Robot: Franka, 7 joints.
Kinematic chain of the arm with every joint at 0, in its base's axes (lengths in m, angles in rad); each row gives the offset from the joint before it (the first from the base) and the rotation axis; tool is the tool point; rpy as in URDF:
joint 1: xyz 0 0 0.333 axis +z
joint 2: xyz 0 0 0 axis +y
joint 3: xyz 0 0 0.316 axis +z
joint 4: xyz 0.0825 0 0 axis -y
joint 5: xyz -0.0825 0 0.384 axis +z
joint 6: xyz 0 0 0 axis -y
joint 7: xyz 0.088 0 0 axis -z
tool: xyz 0 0 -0.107 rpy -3.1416 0 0
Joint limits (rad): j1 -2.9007..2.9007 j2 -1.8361..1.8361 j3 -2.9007..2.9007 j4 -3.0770..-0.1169 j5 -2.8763..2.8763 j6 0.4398..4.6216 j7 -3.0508..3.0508
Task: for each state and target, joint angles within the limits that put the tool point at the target. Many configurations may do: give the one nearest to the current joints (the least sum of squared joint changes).
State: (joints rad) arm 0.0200 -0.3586 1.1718 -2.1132 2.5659 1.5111 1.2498
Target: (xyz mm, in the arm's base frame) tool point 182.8 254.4 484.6
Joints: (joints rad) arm 0.0654 -0.9833 0.5938 -3.0120 2.5984 1.1941 1.2498
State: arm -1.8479 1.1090 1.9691 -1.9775 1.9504 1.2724 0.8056
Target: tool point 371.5 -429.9 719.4
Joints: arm -1.8965 1.2063 1.8583 -1.6777 2.0554 1.3611 0.8056
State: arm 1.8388 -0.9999 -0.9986 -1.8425 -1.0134 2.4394 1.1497
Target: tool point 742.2 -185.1 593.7
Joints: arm 2.1867 -1.3353 -1.3501 -1.1123 -0.9958 2.5057 1.1497
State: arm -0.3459 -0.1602 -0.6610 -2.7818 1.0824 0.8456 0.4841
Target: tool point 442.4 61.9 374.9
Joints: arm 0.0784 0.0937 -0.2437 -2.2939 1.3251 1.0515 0.4841
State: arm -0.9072 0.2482 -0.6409 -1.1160 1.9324 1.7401 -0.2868
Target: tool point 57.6 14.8 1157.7
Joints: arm -0.8240 -0.3092 -0.1374 -0.6307 1.9846 1.6657 -0.2868
